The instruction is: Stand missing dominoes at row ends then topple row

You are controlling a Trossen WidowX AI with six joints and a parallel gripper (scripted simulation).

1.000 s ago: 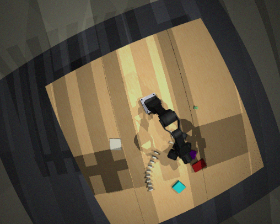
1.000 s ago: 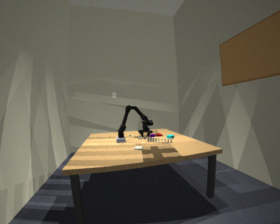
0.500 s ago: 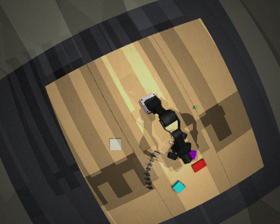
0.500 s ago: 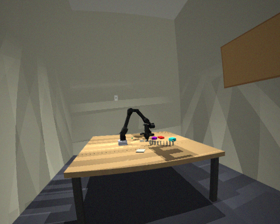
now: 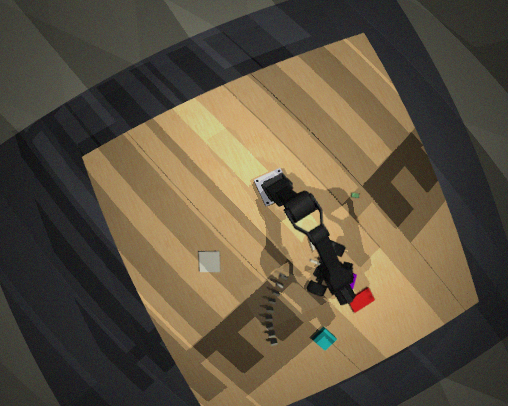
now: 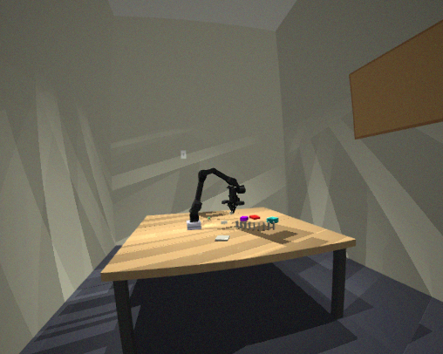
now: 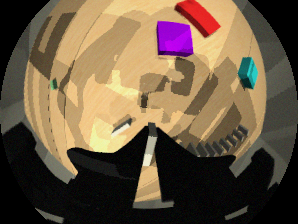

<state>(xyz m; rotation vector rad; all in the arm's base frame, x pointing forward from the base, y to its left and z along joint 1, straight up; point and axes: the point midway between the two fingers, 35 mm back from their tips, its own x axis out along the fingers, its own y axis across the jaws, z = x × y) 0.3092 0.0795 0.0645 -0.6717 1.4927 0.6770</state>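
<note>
My gripper tip is 110 mm short of the purple block, 90 mm to the right of it and 70 mm above it. From my gripper tip the other things lie so: cyan block (310 mm ahead, 50 mm to the right, 60 mm below); red block (210 mm ahead, 130 mm to the left, 70 mm below); small green cube (190 mm behind, 210 mm to the left, 70 mm below).
</note>
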